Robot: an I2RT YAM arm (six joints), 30 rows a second.
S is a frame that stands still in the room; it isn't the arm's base.
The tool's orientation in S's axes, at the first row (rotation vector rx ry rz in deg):
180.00 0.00 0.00
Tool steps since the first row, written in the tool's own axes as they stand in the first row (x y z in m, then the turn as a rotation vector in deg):
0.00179 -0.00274 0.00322 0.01 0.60 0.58
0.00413 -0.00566 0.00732 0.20 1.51 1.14
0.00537 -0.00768 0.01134 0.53 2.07 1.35
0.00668 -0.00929 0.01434 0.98 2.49 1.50
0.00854 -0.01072 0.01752 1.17 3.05 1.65
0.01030 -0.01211 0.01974 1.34 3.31 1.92
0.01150 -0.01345 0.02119 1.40 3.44 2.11
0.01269 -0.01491 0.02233 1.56 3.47 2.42
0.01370 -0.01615 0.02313 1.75 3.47 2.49
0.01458 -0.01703 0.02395 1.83 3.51 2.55
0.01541 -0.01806 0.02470 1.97 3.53 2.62
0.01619 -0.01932 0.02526 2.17 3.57 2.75
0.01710 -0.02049 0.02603 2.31 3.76 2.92
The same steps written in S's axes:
0.00179 0.00274 -0.00322 0.01 -0.60 -0.58
0.00413 0.00566 -0.00732 0.20 -1.51 -1.14
0.00537 0.00768 -0.01134 0.53 -2.07 -1.35
0.00668 0.00929 -0.01434 0.98 -2.49 -1.50
0.00854 0.01072 -0.01752 1.17 -3.05 -1.65
0.01030 0.01211 -0.01974 1.34 -3.31 -1.92
0.01150 0.01345 -0.02119 1.40 -3.44 -2.11
0.01269 0.01491 -0.02233 1.56 -3.47 -2.42
0.01370 0.01615 -0.02313 1.75 -3.47 -2.49
0.01458 0.01703 -0.02395 1.83 -3.51 -2.55
0.01541 0.01806 -0.02470 1.97 -3.53 -2.62
0.01619 0.01932 -0.02526 2.17 -3.57 -2.75
0.01710 0.02049 -0.02603 2.31 -3.76 -2.92

